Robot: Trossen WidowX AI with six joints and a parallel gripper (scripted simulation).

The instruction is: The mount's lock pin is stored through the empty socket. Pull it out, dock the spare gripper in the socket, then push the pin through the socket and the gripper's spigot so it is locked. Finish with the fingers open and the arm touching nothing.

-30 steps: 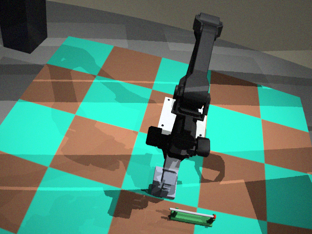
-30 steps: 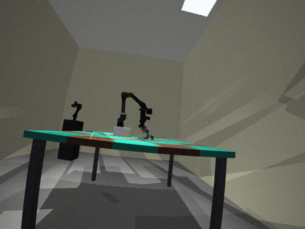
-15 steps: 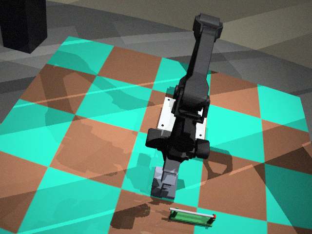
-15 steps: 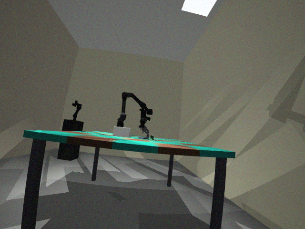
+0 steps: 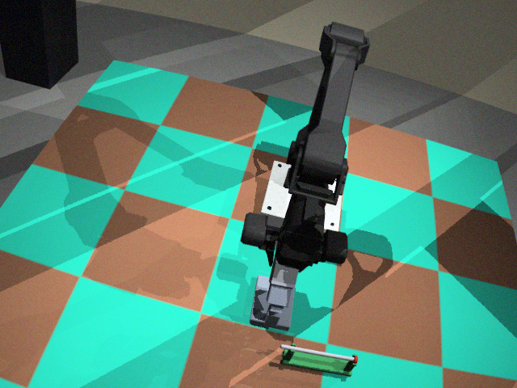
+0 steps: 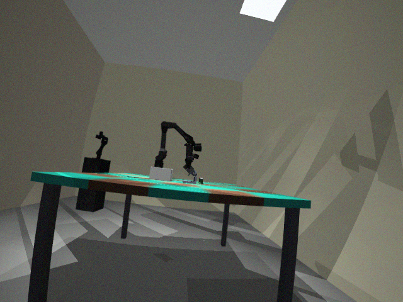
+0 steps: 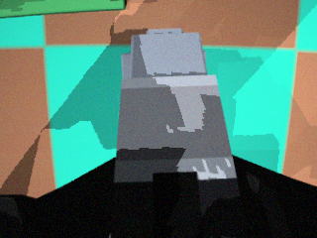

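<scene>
Right now the spare gripper is 1 cm ahead of my gripper tip. The rest, counted from my gripper tip: green holder 12 cm ahead, 12 cm to the left, 9 cm below; grey socket mount 4 cm ahead, 1 cm to the left, 6 cm below.
</scene>
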